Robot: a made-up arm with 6 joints.
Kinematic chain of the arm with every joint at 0, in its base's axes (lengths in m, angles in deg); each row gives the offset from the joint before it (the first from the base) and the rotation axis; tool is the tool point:
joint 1: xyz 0 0 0.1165 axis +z
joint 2: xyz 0 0 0 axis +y
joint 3: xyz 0 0 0.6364 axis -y
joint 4: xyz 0 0 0 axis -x
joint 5: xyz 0.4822 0 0 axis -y
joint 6: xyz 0 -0.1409 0 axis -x
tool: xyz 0 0 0
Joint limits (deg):
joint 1: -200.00..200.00
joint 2: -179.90..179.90
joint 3: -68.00..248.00
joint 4: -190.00..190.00
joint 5: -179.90..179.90
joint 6: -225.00..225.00
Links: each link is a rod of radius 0.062 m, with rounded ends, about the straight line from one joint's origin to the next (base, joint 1, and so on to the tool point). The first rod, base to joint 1, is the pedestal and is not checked.
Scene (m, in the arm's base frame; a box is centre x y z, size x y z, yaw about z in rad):
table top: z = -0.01
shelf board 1: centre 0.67 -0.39 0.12 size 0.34 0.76 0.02 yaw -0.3
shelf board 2: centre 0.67 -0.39 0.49 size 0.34 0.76 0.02 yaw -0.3
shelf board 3: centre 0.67 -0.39 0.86 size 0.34 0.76 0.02 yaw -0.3
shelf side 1: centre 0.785 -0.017 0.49 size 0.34 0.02 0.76 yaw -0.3
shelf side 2: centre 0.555 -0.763 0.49 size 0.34 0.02 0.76 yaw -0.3
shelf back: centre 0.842 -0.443 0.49 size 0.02 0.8 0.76 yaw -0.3
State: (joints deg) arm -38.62 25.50 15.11 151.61 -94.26 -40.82
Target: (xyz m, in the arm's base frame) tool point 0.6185 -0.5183 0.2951
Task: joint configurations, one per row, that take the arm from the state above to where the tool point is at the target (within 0.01 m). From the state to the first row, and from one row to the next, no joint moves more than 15 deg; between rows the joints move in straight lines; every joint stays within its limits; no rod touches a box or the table.
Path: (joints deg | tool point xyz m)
1: -44.68 15.05 2.96 154.01 -94.26 -40.82 | 0.5510 -0.3668 0.6905
2: -50.75 4.60 -9.20 156.40 -94.26 -40.82 | 0.4371 -0.3309 0.6906
3: -56.81 -5.85 -21.35 158.80 -94.26 -40.82 | 0.3362 -0.2741 0.6698
4: -64.03 7.82 -31.60 161.43 -94.26 -40.82 | 0.3336 -0.3799 0.4754
5: -71.24 21.49 -41.85 164.06 -94.26 -40.82 | 0.2840 -0.4148 0.2951
6: -63.87 27.96 -29.38 161.31 -94.26 -40.82 | 0.3826 -0.4769 0.2970
7: -56.50 34.43 -16.91 158.56 -94.26 -40.82 | 0.4964 -0.5124 0.2971
8: -49.13 40.90 -4.44 155.82 -94.26 -40.82 | 0.6185 -0.5183 0.2951

